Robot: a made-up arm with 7 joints. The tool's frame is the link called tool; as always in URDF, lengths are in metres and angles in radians. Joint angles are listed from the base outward. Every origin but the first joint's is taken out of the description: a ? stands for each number. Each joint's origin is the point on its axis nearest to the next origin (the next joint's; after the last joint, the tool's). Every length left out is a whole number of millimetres.
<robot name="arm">
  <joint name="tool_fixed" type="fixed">
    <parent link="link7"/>
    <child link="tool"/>
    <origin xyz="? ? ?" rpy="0 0 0"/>
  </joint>
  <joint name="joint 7" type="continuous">
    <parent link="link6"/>
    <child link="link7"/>
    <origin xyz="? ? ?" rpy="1.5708 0 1.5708"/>
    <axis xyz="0 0 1"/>
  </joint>
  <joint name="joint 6" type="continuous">
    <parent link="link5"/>
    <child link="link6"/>
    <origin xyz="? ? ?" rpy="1.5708 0 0"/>
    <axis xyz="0 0 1"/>
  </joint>
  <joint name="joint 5" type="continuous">
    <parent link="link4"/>
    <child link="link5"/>
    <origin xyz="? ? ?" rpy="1.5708 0 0"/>
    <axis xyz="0 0 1"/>
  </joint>
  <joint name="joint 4" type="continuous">
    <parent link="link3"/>
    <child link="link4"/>
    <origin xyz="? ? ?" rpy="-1.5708 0 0"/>
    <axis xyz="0 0 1"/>
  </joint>
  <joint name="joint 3" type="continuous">
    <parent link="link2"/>
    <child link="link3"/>
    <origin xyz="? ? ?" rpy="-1.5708 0 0"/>
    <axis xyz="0 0 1"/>
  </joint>
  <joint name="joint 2" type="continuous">
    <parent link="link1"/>
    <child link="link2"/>
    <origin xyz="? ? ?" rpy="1.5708 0 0"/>
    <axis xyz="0 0 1"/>
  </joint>
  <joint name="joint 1" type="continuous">
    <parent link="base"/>
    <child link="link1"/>
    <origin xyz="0 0 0.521" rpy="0 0 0"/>
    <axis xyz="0 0 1"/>
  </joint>
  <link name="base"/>
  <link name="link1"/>
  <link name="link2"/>
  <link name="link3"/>
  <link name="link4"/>
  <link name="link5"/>
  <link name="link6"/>
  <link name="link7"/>
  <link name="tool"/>
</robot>
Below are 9 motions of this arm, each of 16 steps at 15 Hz.
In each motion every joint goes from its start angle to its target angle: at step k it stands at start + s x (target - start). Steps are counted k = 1, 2, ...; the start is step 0. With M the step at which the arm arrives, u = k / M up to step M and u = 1 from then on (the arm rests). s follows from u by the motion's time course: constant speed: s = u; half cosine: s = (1 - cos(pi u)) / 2; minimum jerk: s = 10 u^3 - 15 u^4 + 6 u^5.
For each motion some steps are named. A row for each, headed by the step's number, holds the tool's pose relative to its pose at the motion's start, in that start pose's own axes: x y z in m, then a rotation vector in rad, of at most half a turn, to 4 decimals.
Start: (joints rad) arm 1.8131 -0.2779 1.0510 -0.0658 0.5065 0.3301 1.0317
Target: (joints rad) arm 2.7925 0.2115 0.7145 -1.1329 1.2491 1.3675 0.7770
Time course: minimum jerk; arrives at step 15
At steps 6, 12, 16:
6: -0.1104 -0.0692 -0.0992 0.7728 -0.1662 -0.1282
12: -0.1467 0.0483 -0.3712 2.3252 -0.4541 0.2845
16: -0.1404 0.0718 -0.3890 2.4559 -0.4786 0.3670

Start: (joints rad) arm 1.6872 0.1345 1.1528 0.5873 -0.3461 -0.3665 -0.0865
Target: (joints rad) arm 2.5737 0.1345 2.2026 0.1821 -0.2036 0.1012 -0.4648
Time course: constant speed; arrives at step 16
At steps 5, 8, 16:
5: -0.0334 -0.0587 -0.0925 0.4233 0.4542 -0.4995
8: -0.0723 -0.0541 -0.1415 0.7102 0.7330 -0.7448
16: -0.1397 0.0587 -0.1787 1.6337 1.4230 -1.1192

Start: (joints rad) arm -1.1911 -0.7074 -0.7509 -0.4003 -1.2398 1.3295 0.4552
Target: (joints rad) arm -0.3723 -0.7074 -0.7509 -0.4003 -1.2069 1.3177 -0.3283
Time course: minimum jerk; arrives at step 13
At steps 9, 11, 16:
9: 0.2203 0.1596 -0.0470 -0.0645 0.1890 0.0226
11: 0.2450 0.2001 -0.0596 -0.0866 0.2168 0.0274
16: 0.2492 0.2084 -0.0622 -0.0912 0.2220 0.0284

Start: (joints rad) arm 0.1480 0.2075 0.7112 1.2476 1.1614 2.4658 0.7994
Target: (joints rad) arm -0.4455 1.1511 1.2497 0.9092 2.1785 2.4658 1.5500
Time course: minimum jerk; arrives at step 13
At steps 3, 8, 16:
3: -0.0252 -0.0241 -0.0338 0.0292 -0.0142 0.1421
8: -0.2099 -0.0137 -0.3734 -0.1249 -0.3139 0.9646
16: -0.2414 0.1092 -0.5473 -0.4198 -0.3724 1.1499

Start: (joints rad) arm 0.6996 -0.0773 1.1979 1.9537 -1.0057 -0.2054 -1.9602
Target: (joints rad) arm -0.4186 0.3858 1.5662 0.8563 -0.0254 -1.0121 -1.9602
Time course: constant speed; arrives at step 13
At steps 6, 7, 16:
6: -0.0493 -0.1807 -0.0241 0.0241 0.5562 0.4968
7: -0.0479 -0.1992 -0.0374 0.0111 0.6252 0.5511
16: -0.0483 -0.2083 -0.1459 -0.0812 0.8820 0.6895

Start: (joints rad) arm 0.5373 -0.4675 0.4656 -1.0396 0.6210 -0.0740 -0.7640
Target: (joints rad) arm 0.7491 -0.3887 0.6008 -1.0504 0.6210 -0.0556 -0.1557
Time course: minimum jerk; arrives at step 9
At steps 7, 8, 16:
7: -0.0224 0.0145 -0.0144 0.1523 0.2678 0.6917
8: -0.0247 0.0156 -0.0152 0.1688 0.2840 0.7403
16: -0.0251 0.0158 -0.0153 0.1718 0.2869 0.7489

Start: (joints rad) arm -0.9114 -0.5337 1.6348 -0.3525 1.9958 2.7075 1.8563
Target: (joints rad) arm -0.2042 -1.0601 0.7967 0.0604 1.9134 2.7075 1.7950
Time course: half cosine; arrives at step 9
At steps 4, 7, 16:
4: 0.0143 -0.1784 0.1620 0.2663 -0.1354 -0.3542
7: 0.0283 -0.4671 0.2420 0.5534 -0.1805 -0.8908
16: 0.0264 -0.5440 0.2405 0.6115 -0.1733 -1.0437

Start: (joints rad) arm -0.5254 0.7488 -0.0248 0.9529 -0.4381 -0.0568 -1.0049
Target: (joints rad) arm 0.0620 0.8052 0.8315 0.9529 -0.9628 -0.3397 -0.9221
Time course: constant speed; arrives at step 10
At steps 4, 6, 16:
4: 0.0284 -0.0310 -0.0279 0.0241 0.2084 -0.2430
6: 0.0174 -0.0480 -0.0522 0.0045 0.3253 -0.3401
16: -0.0592 -0.0728 -0.0938 -0.0757 0.5866 -0.4677

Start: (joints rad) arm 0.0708 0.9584 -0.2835 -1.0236 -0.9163 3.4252 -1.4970
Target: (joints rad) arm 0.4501 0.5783 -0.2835 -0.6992 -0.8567 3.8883 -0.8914
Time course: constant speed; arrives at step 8
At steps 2, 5, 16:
2: 0.0321 0.0606 -0.0588 0.0540 -0.0533 0.2490
5: 0.0821 0.1744 -0.1254 0.1163 -0.1889 0.5873
16: 0.1353 0.3076 -0.1571 0.1402 -0.3800 0.8712

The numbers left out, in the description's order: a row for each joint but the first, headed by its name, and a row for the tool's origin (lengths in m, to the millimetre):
tool: 0 0 0
joint 7: 0.015 0.112 0
joint 6: 0 -0.095 0
joint 5: -0.018 -0.31 0
joint 4: 0.015 0.045 0
joint 3: 0 0.45 0
joint 2: 0 -0.094 0

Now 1 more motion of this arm.
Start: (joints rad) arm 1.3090 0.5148 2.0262 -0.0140 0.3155 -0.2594 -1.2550
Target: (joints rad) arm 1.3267 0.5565 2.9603 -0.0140 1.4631 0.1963 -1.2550
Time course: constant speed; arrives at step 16
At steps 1, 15, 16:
1: 0.0087 0.0003 0.0070 0.0136 0.1290 -0.0332
15: 0.1403 -0.0346 0.0239 0.3815 1.9500 -0.0827
16: 0.1479 -0.0388 0.0199 0.4303 2.0737 -0.0552

